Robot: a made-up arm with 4 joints. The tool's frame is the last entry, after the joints. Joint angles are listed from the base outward.
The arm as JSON. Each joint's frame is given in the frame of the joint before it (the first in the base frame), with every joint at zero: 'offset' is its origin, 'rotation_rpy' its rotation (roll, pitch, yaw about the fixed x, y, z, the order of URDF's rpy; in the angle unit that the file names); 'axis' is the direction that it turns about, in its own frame. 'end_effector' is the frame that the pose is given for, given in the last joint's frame.
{
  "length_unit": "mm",
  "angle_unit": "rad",
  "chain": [
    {
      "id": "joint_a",
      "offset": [
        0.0,
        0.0,
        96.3
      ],
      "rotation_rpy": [
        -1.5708,
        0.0,
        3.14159
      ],
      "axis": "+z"
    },
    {
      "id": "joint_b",
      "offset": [
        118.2,
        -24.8,
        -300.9
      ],
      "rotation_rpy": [
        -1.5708,
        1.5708,
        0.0
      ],
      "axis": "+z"
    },
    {
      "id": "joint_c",
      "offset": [
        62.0,
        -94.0,
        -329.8
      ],
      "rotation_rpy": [
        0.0,
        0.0,
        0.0
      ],
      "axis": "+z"
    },
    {
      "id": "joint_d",
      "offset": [
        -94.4,
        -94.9,
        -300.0
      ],
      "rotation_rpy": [
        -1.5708,
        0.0,
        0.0
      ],
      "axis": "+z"
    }
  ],
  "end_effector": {
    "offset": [
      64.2,
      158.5,
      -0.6
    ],
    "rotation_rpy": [
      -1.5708,
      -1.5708,
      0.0
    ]
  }
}
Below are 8 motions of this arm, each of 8 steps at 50 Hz.
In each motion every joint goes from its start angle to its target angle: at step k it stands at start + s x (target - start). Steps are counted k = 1, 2, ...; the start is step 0. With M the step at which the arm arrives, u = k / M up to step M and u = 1 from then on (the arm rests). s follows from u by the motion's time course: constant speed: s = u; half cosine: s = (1 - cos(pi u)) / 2; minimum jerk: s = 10 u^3 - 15 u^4 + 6 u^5.
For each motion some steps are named. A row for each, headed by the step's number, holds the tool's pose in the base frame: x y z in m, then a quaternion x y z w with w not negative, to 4 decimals.
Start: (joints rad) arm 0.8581 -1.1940 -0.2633 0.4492
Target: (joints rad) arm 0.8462 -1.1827 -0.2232 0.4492
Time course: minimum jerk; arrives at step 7
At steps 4, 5, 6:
4: -0.6998 0.1272 0.5500 -0.1094 -0.1718 0.6500 0.7321
5: -0.6995 0.1264 0.5508 -0.1060 -0.1732 0.6466 0.7353
6: -0.6994 0.1259 0.5512 -0.1042 -0.1740 0.6448 0.7370

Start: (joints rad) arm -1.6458 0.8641 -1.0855 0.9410
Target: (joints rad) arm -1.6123 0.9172 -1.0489 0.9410
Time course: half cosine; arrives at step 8
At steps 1, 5, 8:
1: 0.8113 0.2117 0.2220 0.3777 0.6828 -0.2642 0.5669
5: 0.8088 0.2156 0.2476 0.3626 0.6692 -0.2789 0.5856
8: 0.8073 0.2176 0.2595 0.3555 0.6625 -0.2858 0.5942

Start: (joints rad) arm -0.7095 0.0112 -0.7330 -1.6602
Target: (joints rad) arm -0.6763 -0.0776 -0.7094 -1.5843
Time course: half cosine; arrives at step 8
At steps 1, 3, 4, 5, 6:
1: 0.1310 0.3438 0.7437 -0.5634 -0.0257 0.4636 0.6834
3: 0.1256 0.3407 0.7487 -0.5544 -0.0305 0.4658 0.6890
4: 0.1217 0.3385 0.7521 -0.5479 -0.0338 0.4675 0.6929
5: 0.1179 0.3362 0.7555 -0.5414 -0.0371 0.4692 0.6967
6: 0.1146 0.3342 0.7584 -0.5359 -0.0398 0.4707 0.6997

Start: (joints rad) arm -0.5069 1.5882 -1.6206 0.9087
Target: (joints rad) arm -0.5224 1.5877 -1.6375 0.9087
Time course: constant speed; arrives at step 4
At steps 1, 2, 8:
1: 0.2673 0.2105 0.8666 0.4287 0.2348 -0.0949 0.8672
2: 0.2710 0.2101 0.8652 0.4290 0.2373 -0.0938 0.8665
8: 0.2783 0.2094 0.8623 0.4296 0.2425 -0.0917 0.8650

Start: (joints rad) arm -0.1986 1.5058 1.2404 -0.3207
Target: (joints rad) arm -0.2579 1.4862 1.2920 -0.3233
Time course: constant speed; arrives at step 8
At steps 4, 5, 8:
4: 0.2082 0.4192 0.8535 -0.1404 0.1776 -0.9596 0.1670
5: 0.2137 0.4189 0.8519 -0.1437 0.1782 -0.9595 0.1644
8: 0.2299 0.4180 0.8470 -0.1537 0.1799 -0.9589 0.1565

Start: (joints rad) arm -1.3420 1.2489 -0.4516 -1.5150
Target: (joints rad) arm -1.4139 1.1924 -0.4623 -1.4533
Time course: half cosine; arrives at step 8
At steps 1, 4, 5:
1: 0.5602 0.5252 0.3360 -0.6704 0.6255 0.1739 0.3593
4: 0.5714 0.5264 0.3235 -0.6587 0.6292 0.1867 0.3679
5: 0.5760 0.5268 0.3182 -0.6536 0.6309 0.1919 0.3713

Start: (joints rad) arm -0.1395 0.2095 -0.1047 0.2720
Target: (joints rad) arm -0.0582 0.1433 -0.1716 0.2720
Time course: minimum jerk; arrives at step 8
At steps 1, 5, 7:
1: -0.1836 0.3160 0.9543 0.1316 0.0614 -0.0601 0.9876
5: -0.2298 0.3029 0.9421 0.1353 0.0393 -0.0096 0.9900
7: -0.2462 0.2982 0.9370 0.1359 0.0312 0.0089 0.9902

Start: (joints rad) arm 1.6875 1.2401 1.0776 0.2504
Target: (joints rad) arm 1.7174 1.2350 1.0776 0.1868
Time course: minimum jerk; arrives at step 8
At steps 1, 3, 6, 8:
1: -0.8093 0.5285 -0.0771 0.7125 -0.3726 -0.5669 0.1788
3: -0.8078 0.5266 -0.0815 0.7131 -0.3691 -0.5670 0.1837
6: -0.8038 0.5223 -0.0922 0.7142 -0.3607 -0.5671 0.1954
8: -0.8031 0.5215 -0.0940 0.7144 -0.3593 -0.5671 0.1974

